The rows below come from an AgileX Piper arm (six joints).
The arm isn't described. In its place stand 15 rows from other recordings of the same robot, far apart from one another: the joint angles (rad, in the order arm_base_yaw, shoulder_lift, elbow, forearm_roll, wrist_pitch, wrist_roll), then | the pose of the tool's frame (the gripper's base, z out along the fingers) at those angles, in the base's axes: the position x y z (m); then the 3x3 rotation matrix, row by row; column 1 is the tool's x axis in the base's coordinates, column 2 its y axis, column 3 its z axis.
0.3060 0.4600 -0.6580 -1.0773 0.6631 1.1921 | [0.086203 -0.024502 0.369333], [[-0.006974 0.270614 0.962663], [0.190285 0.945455 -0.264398], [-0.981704 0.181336 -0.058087]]
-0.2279 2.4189 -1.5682 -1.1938 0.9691 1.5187 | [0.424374 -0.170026 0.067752], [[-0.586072 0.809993 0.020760], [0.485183 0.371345 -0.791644], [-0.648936 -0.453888 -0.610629]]
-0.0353 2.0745 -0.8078 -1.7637 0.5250 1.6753 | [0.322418 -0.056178 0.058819], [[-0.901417 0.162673 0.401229], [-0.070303 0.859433 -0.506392], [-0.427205 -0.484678 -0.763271]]
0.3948 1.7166 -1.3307 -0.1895 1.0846 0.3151 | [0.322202 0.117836 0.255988], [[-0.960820 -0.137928 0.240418], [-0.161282 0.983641 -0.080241], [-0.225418 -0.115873 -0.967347]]
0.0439 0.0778 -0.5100 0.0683 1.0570 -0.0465 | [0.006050 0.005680 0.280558], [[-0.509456 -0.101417 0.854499], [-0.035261 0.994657 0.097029], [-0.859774 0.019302 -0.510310]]
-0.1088 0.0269 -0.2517 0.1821 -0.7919 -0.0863 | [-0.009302 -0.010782 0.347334], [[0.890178 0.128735 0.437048], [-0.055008 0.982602 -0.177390], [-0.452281 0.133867 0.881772]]
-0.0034 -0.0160 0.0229 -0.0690 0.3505 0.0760 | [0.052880 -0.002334 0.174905], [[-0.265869 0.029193 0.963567], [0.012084 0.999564 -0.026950], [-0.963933 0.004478 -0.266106]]
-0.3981 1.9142 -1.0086 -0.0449 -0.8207 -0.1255 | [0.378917 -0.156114 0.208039], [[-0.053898 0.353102 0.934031], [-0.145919 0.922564 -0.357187], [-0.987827 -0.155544 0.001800]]
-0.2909 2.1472 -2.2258 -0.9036 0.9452 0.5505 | [0.452853 -0.196070 0.365570], [[-0.558558 0.696817 0.449953], [0.095878 0.593065 -0.799426], [-0.823905 -0.403385 -0.398071]]
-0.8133 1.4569 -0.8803 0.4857 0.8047 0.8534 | [0.205250 -0.172482 0.228644], [[0.334871 0.822885 0.459044], [0.925413 -0.378937 0.004198], [0.177403 0.423399 -0.888404]]
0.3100 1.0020 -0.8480 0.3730 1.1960 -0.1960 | [0.143020 0.078217 0.306028], [[-0.877677 -0.440274 0.189321], [-0.334178 0.845375 0.416732], [-0.343523 0.302489 -0.889096]]
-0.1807 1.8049 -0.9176 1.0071 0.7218 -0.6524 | [0.322018 -0.007165 0.152777], [[-0.914578 0.172840 0.365613], [0.349865 0.791602 0.500961], [-0.202834 0.586083 -0.784452]]
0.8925 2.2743 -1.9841 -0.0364 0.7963 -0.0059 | [0.322727 0.396709 0.207857], [[-0.503254 -0.785714 0.359707], [-0.674460 0.617370 0.404916], [-0.540221 -0.038833 -0.840627]]
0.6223 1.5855 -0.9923 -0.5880 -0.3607 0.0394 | [0.282273 0.224424 0.284606], [[0.218870 -0.712634 0.666520], [-0.440896 0.537144 0.719088], [-0.870464 -0.451253 -0.196632]]
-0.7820 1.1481 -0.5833 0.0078 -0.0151 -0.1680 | [0.165738 -0.164630 0.260053], [[-0.424940 0.645252 0.634883], [0.197234 0.750503 -0.630749], [-0.883473 -0.142810 -0.446184]]
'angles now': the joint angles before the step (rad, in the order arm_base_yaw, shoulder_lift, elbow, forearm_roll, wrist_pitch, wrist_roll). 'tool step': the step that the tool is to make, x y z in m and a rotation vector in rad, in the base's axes. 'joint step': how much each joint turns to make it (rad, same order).
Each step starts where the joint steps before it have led.
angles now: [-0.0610 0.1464 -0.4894 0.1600 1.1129 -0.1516]
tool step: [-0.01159 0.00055 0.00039 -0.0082 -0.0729 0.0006]
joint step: [0.0000 -0.0771 0.0000 -0.0023 0.0041 -0.0018]
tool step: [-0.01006 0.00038 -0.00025 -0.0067 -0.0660 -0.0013]
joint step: [0.0001 -0.0677 0.0000 -0.0030 0.0014 0.0000]
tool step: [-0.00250 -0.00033 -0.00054 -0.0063 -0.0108 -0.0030]
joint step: [-0.0001 -0.0157 0.0000 -0.0063 0.0045 0.0000]
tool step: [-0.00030 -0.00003 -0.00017 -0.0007 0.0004 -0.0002]
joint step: [0.0000 -0.0015 0.0000 -0.0007 0.0018 0.0000]
